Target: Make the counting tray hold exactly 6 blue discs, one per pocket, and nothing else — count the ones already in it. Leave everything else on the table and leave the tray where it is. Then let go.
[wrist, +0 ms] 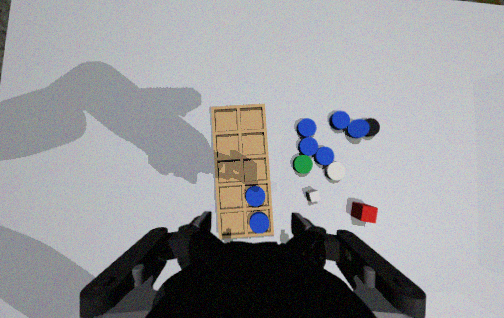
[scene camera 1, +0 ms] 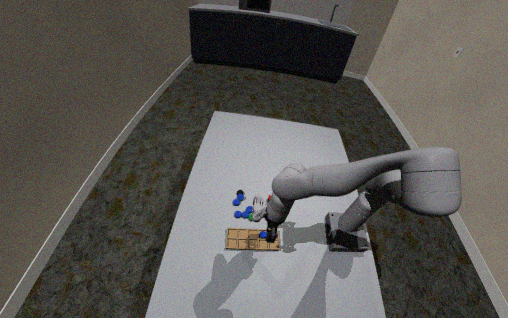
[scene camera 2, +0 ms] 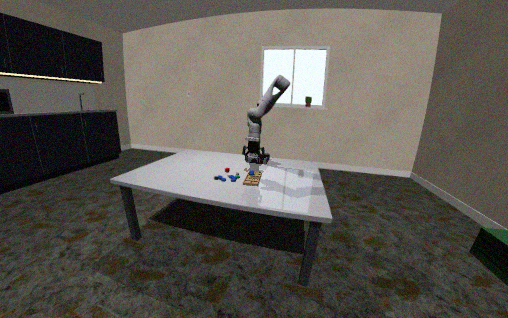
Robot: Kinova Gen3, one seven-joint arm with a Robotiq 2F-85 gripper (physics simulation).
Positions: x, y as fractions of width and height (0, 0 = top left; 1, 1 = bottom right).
Scene:
A wooden counting tray (scene camera 1: 0.47, 0.75): 0.86 m from the lens.

